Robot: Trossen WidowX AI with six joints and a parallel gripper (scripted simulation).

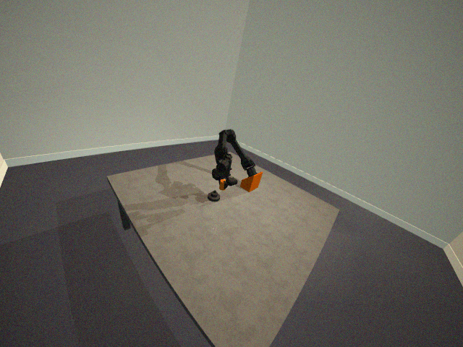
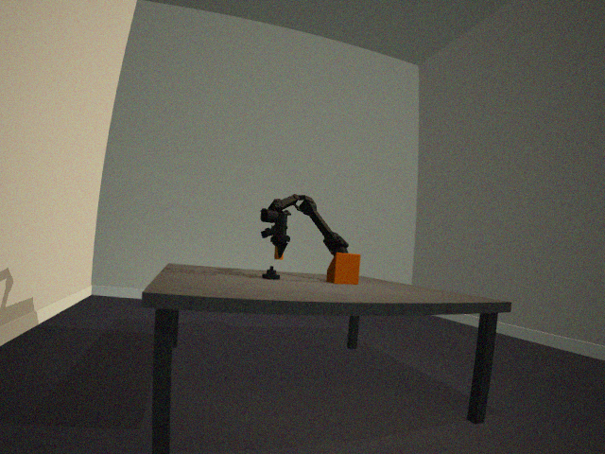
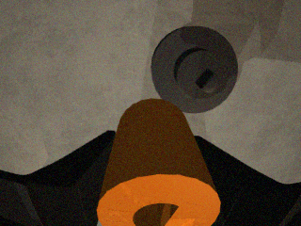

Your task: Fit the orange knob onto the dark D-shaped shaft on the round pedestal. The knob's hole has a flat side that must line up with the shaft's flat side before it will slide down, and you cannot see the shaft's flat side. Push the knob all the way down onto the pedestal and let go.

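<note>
Right now my gripper tip is 2 cm short of the pedestal, 4 cm to the left of it and 7 cm above it. From my gripper tip the other things lie so: orange knob: 2 cm above.
</note>
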